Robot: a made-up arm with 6 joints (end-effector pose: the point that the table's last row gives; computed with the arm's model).
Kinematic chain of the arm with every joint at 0, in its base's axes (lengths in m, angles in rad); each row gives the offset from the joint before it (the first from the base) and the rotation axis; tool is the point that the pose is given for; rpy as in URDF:
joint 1: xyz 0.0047 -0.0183 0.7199 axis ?
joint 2: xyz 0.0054 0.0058 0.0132 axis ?
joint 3: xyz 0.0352 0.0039 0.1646 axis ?
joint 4: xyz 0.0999 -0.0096 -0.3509 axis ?
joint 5: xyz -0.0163 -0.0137 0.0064 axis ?
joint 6: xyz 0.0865 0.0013 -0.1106 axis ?
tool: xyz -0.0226 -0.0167 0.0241 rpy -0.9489 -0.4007 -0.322
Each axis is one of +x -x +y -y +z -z.
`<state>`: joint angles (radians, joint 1 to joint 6).
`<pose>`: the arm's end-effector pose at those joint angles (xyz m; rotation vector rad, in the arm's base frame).
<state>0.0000 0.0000 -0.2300 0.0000 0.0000 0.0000</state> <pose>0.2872 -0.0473 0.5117 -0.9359 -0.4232 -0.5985</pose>
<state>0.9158 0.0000 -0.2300 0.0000 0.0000 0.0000</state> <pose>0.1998 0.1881 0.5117 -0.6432 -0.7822 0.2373</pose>
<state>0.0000 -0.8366 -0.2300 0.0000 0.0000 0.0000</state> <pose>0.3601 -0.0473 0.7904 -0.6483 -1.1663 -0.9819</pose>
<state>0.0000 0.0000 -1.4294 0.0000 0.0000 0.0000</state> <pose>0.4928 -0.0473 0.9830 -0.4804 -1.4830 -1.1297</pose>
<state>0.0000 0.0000 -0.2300 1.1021 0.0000 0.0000</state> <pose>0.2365 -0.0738 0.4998 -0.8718 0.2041 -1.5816</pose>
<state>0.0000 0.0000 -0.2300 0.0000 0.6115 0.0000</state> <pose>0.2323 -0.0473 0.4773 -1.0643 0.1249 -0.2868</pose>
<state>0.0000 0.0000 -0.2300 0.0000 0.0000 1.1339</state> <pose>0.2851 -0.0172 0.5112 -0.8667 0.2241 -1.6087</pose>
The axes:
joint 1: +z
joint 2: +y
joint 3: +y
joint 4: -z
joint 5: +y
joint 6: -z

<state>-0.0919 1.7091 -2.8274 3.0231 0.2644 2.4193</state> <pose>0.5931 -0.0934 0.5244 -0.9906 -1.8496 -0.3923</pose>
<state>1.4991 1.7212 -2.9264 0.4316 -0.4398 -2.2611</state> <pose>0.1154 0.5607 0.7303 -0.2321 2.9779 -0.8812</pose>
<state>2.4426 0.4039 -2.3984 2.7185 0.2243 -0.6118</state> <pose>-0.3825 0.2820 1.0971 0.4948 1.2061 0.4483</pose>
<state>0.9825 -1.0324 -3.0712 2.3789 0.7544 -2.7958</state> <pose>-0.3093 -0.4920 1.0499 -1.1680 0.8877 0.9262</pose>
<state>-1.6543 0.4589 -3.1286 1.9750 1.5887 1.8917</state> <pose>0.0810 -0.1892 1.3098 1.1009 0.5509 -1.7349</pose>
